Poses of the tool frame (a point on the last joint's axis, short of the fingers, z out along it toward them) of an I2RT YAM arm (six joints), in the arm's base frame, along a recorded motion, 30 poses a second.
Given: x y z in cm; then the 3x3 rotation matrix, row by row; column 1 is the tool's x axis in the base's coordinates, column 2 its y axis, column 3 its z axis. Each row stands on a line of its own.
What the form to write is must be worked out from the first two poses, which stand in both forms.
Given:
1:
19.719, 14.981, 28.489
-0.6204, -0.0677, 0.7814
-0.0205, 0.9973, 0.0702
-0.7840, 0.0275, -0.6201
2:
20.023, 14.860, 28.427
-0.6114, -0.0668, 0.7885
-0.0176, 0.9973, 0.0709
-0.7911, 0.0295, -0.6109
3:
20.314, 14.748, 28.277
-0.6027, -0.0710, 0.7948
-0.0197, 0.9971, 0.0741
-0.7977, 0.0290, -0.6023
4:
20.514, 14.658, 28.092
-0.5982, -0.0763, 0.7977
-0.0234, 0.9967, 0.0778
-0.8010, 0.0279, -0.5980
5:
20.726, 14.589, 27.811
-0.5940, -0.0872, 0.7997
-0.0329, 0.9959, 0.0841
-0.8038, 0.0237, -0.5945
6:
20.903, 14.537, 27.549
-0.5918, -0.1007, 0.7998
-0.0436, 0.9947, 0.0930
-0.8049, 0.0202, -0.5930
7:
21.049, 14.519, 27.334
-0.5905, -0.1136, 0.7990
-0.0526, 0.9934, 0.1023
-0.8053, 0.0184, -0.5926
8:
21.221, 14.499, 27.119
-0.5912, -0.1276, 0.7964
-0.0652, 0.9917, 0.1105
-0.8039, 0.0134, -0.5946
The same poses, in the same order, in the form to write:
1:
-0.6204, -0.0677, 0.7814, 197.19
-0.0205, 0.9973, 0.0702, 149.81
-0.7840, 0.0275, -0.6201, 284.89
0, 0, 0, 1

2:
-0.6114, -0.0668, 0.7885, 200.23
-0.0176, 0.9973, 0.0709, 148.60
-0.7911, 0.0295, -0.6109, 284.27
0, 0, 0, 1

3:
-0.6027, -0.0710, 0.7948, 203.14
-0.0197, 0.9971, 0.0741, 147.48
-0.7977, 0.0290, -0.6023, 282.77
0, 0, 0, 1

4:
-0.5982, -0.0763, 0.7977, 205.14
-0.0234, 0.9967, 0.0778, 146.58
-0.8010, 0.0279, -0.5980, 280.92
0, 0, 0, 1

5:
-0.5940, -0.0872, 0.7997, 207.26
-0.0329, 0.9959, 0.0841, 145.89
-0.8038, 0.0237, -0.5945, 278.11
0, 0, 0, 1

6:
-0.5918, -0.1007, 0.7998, 209.03
-0.0436, 0.9947, 0.0930, 145.37
-0.8049, 0.0202, -0.5930, 275.49
0, 0, 0, 1

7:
-0.5905, -0.1136, 0.7990, 210.49
-0.0526, 0.9934, 0.1023, 145.19
-0.8053, 0.0184, -0.5926, 273.34
0, 0, 0, 1

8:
-0.5912, -0.1276, 0.7964, 212.21
-0.0652, 0.9917, 0.1105, 144.99
-0.8039, 0.0134, -0.5946, 271.19
0, 0, 0, 1

